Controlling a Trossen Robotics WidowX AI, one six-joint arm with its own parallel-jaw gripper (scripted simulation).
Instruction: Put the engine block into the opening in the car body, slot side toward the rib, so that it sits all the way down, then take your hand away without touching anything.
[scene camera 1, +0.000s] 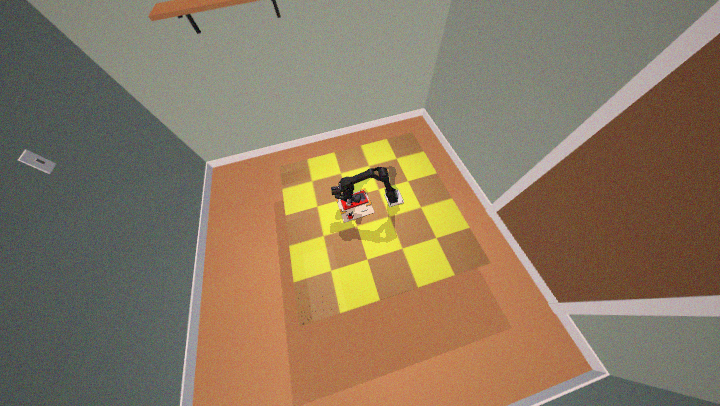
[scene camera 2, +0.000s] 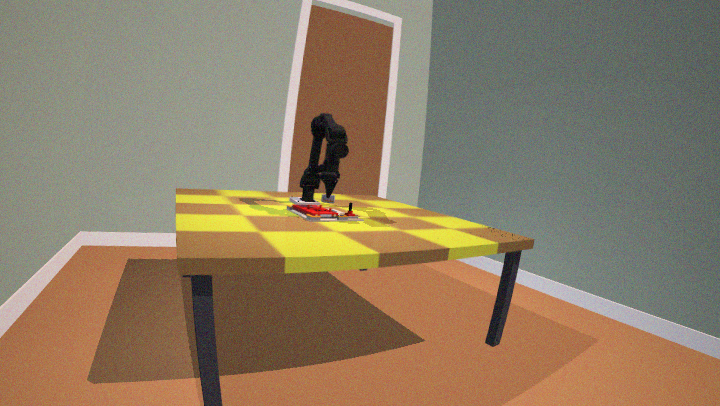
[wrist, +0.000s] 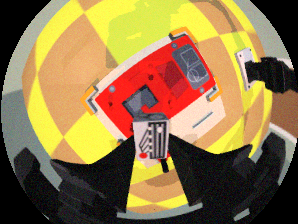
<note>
My gripper holds a grey engine block. Also in view: a car body.
</note>
